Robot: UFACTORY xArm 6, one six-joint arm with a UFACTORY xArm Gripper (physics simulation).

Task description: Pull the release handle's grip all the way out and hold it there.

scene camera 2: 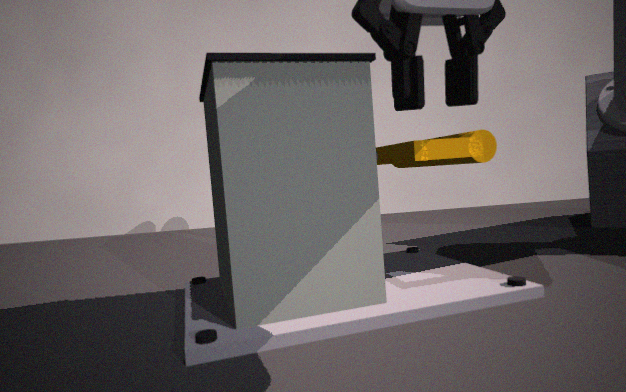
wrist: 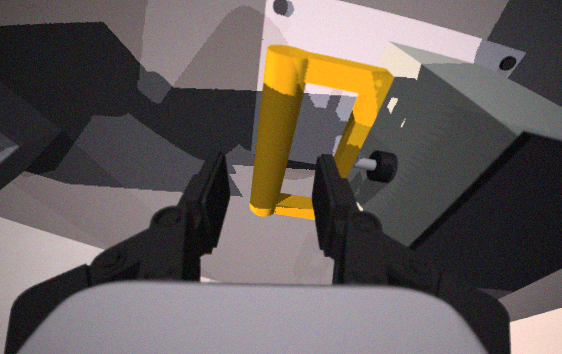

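Observation:
The yellow release handle has a round grip bar (scene camera 2: pixel 482 146) (wrist: pixel 277 135) joined by side arms to a back bar. A short light rod (wrist: pixel 366 163) runs from behind it into a black collar (wrist: pixel 383 166) on the grey-green box (scene camera 2: pixel 300 175) (wrist: pixel 450 115). My gripper (scene camera 2: pixel 435 106) (wrist: pixel 271 175) is open and empty, its fingers partly spread. In the scene view the fingertips hang a little above the handle. In the wrist view the grip bar shows between the two fingers, with the right finger overlapping the handle's back bar and lower side arm.
The box has a black top (scene camera 2: pixel 290 57) and stands on a pale base plate (scene camera 2: pixel 350 325) (wrist: pixel 340 25) with dark bolts at its corners. In the scene view the box is left of the fingers, its top higher than the fingertips. A dark grey block (scene camera 2: pixel 602 185) stands at the far right.

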